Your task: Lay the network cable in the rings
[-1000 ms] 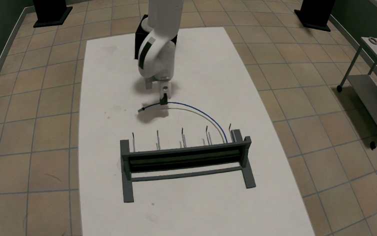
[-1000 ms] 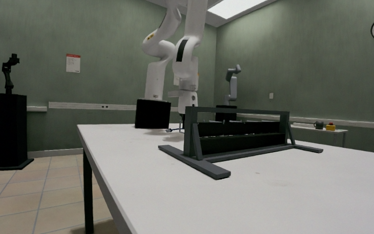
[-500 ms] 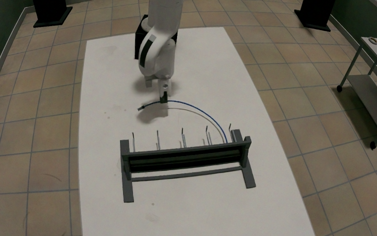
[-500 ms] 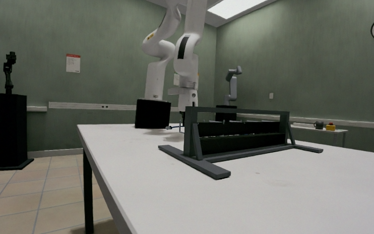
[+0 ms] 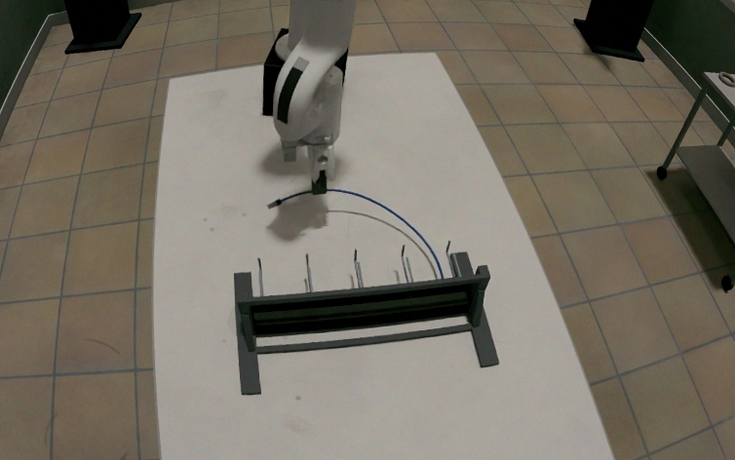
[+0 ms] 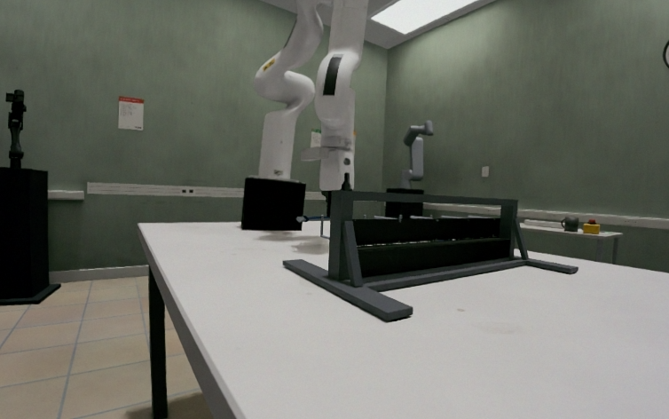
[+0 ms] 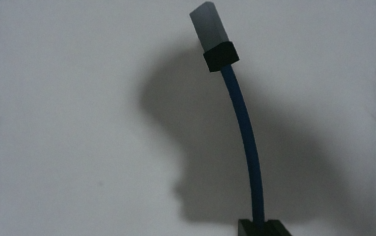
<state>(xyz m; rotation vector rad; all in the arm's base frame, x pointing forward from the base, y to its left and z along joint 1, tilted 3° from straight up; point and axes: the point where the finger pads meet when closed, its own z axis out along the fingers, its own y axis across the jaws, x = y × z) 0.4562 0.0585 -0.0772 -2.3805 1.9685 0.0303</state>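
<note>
The grey plug lies 40 mm ahead of my hand, 100 mm to the right of it and 20 mm below it. The rest, counted from my hand: dark grey patch-panel rack: 300 mm ahead, 100 mm to the left, 20 mm below.
</note>
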